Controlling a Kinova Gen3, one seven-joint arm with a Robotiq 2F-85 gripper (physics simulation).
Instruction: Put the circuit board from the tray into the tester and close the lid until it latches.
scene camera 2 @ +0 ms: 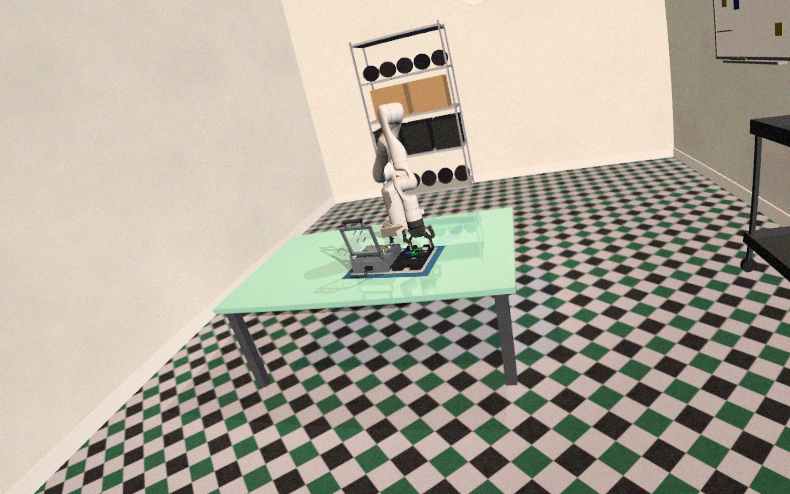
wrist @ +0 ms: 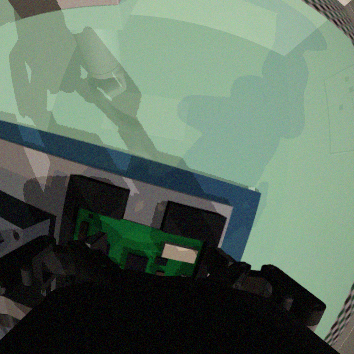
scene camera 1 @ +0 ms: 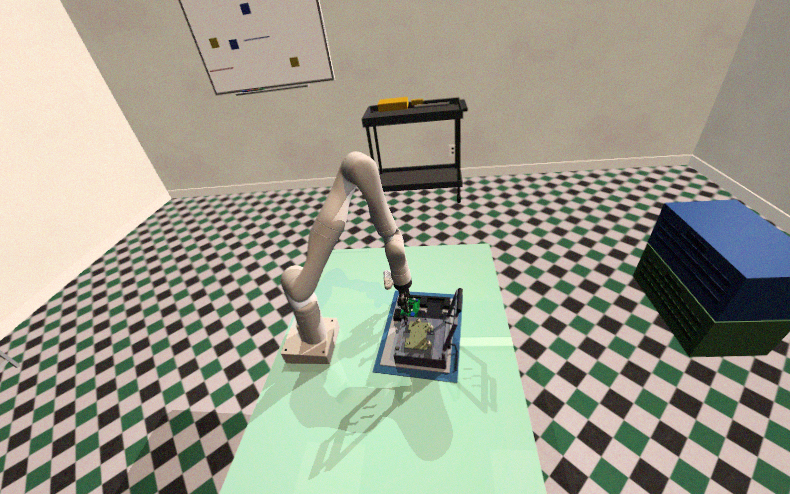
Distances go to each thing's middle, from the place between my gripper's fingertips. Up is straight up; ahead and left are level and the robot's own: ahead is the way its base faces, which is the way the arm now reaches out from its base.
Scene:
My gripper is now 10 mm short of the green circuit board (wrist: 131,245) and 20 mm to the left of it.

